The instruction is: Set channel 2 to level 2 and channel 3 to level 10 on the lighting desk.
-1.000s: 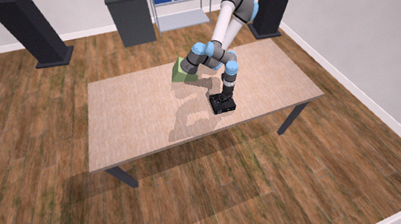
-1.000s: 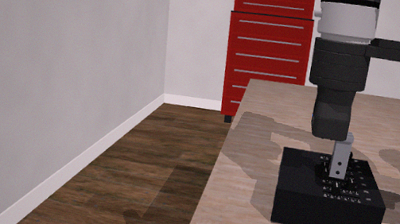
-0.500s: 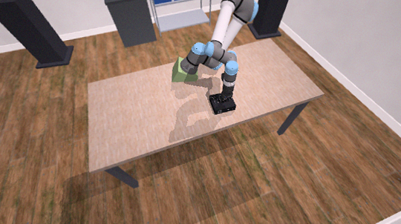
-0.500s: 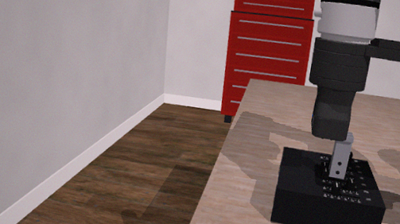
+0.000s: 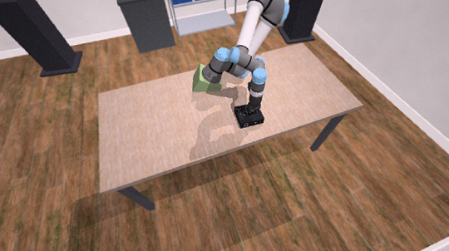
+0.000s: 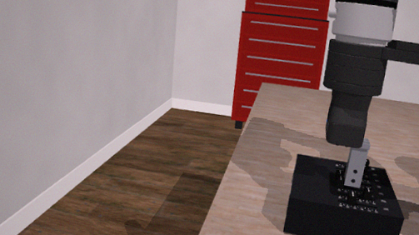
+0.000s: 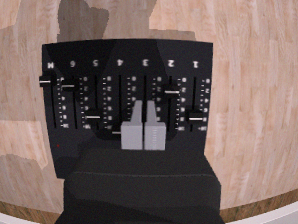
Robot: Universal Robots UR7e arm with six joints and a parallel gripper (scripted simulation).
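Now: the channel 3 cap 20 mm ahead of my hand and 10 mm below it. From my hand the other things lie so: channel 2 fader 20 mm to the left, 20 mm behind, 10 mm below; then channel 1 fader 40 mm to the left, 10 mm below.
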